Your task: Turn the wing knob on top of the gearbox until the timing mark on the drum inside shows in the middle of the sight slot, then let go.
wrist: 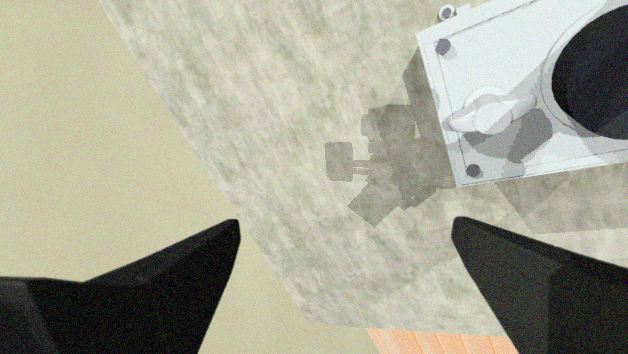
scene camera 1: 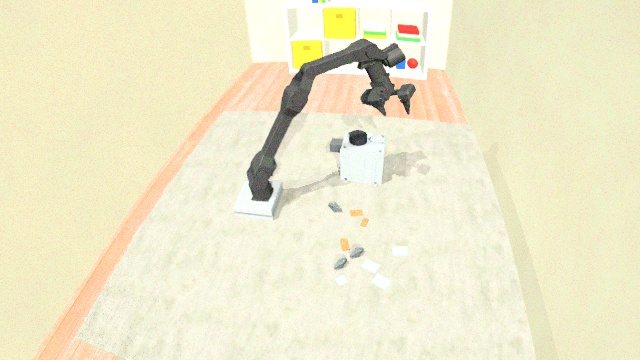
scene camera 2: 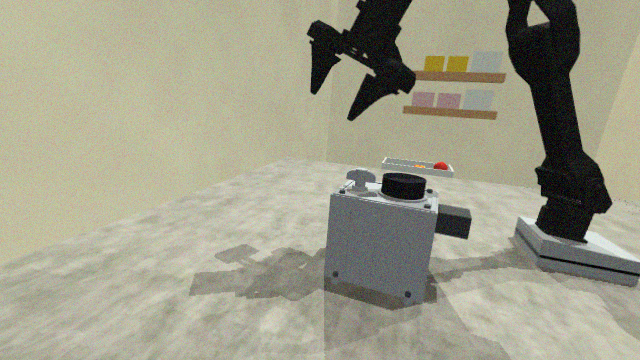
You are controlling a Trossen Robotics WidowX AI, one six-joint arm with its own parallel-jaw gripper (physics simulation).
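Seen in the pictures: gripper, fingertip midpoint: [wrist: 345, 228] [scene camera 1: 397, 115] [scene camera 2: 330, 106]; arm's base, link origin: [scene camera 1: 262, 194] [scene camera 2: 559, 232].
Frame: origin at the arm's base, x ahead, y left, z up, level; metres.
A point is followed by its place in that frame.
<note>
The gearbox [scene camera 1: 362, 162] @[x 0.314, y 0.164, z 0.048 m] [scene camera 2: 380, 245] @[x 0.306, y 0.288, z 0.025 m] [wrist: 495, 60] @[x 0.346, y 0.201, z 0.088 m] is a pale grey box standing upright. The light grey wing knob [scene camera 1: 377, 139] @[x 0.358, y 0.218, z 0.113 m] [scene camera 2: 361, 179] @[x 0.354, y 0.236, z 0.105 m] [wrist: 492, 114] @[x 0.356, y 0.225, z 0.120 m] is on its top, beside a round black cap [scene camera 1: 358, 137] @[x 0.292, y 0.213, z 0.116 m] [scene camera 2: 403, 186] @[x 0.287, y 0.261, z 0.110 m] [wrist: 597, 75] @[x 0.309, y 0.221, z 0.116 m]. In the wrist view the knob's wings run from lower left to upper right, one toward the cap. My gripper [scene camera 1: 397, 114] @[x 0.419, y 0.225, z 0.214 m] [scene camera 2: 332, 106] @[x 0.419, y 0.225, z 0.214 m] [wrist: 345, 228] @[x 0.419, y 0.225, z 0.214 m] is open and empty, well above the gearbox. In the wrist view the knob lies above and to the right of the space between the fingertips. The sight slot and timing mark cannot be made out.
A dark block [scene camera 1: 336, 145] @[x 0.215, y 0.210, z 0.076 m] [scene camera 2: 453, 221] @[x 0.214, y 0.253, z 0.069 m] sticks out from the gearbox's side. Grey pieces [scene camera 1: 356, 252] @[x 0.341, y -0.165, z -0.021 m], orange pieces [scene camera 1: 356, 213] @[x 0.316, y 0.007, z -0.042 m] and white cards [scene camera 1: 381, 282] @[x 0.425, y -0.242, z -0.045 m] lie on the mat [scene camera 1: 200, 280] @[x -0.094, y -0.348, z -0.048 m]. A white tray [scene camera 2: 417, 168] holds a red ball [scene camera 2: 440, 166]. The arm's base [scene camera 1: 256, 209] @[x 0.003, y -0.068, z -0.002 m] [scene camera 2: 590, 265] @[x -0.027, y 0.068, z -0.027 m] stands beside the gearbox.
</note>
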